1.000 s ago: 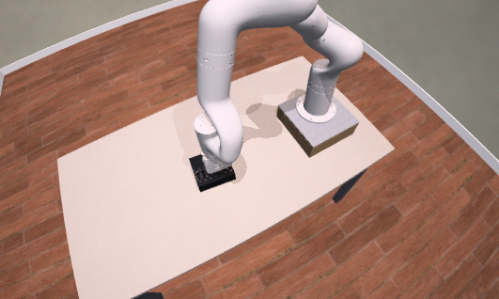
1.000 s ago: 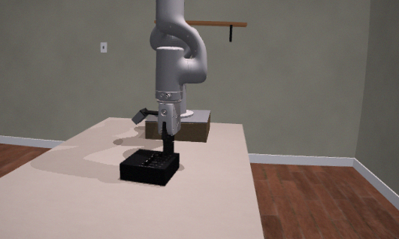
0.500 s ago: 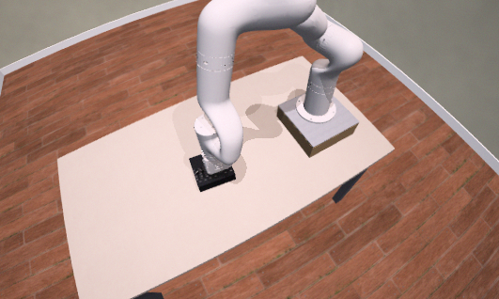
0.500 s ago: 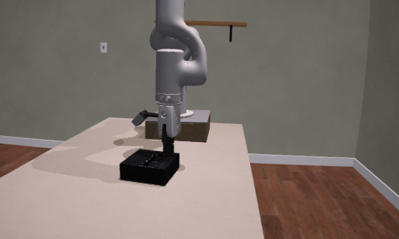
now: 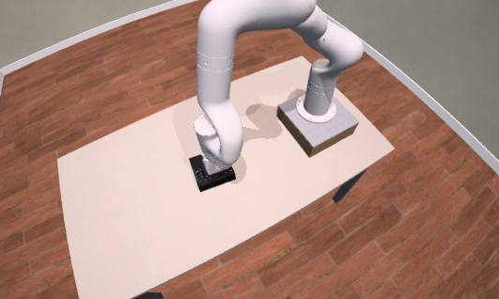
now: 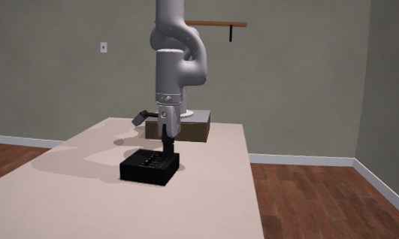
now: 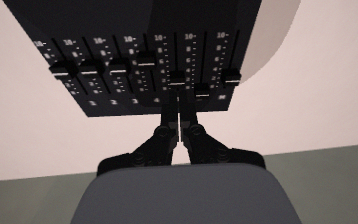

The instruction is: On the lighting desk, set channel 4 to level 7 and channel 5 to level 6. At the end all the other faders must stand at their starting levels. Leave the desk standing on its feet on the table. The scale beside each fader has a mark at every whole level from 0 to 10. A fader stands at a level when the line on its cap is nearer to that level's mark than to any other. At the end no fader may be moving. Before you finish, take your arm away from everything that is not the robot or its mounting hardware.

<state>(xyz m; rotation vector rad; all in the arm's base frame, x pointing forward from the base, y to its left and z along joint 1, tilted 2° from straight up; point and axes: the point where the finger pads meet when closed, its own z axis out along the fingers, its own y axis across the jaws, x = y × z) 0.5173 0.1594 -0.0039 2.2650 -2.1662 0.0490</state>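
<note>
Now: hand 2 cm past the channel 6 cap, 1 cm to the left of it and 1 cm above it. Also, from my hand: channel 5 cap: 3 cm to the right, 1 cm below; then channel 4 cap: 4 cm to the right, 2 cm ahead, 1 cm below.
</note>
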